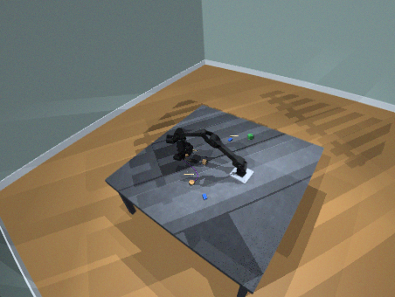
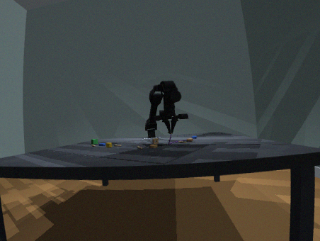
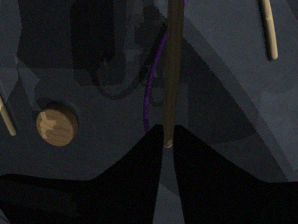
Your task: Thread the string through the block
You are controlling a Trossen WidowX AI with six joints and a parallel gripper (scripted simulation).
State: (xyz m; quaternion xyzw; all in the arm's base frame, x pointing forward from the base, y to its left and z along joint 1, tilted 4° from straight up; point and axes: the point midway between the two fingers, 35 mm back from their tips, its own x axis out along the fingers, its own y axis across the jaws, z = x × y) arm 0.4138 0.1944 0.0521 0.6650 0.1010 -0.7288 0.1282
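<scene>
My gripper tip is now 120 mm past the wooden block, 110 mm to the left of it and 50 mm above it. From my gripper tip the other things lie so: yellow piece (20 mm behind, 370 mm to the right, 50 mm below); then round wooden button (180 mm behind, 100 mm to the left, 60 mm below); then thin wooden stick (10 mm behind).
</scene>
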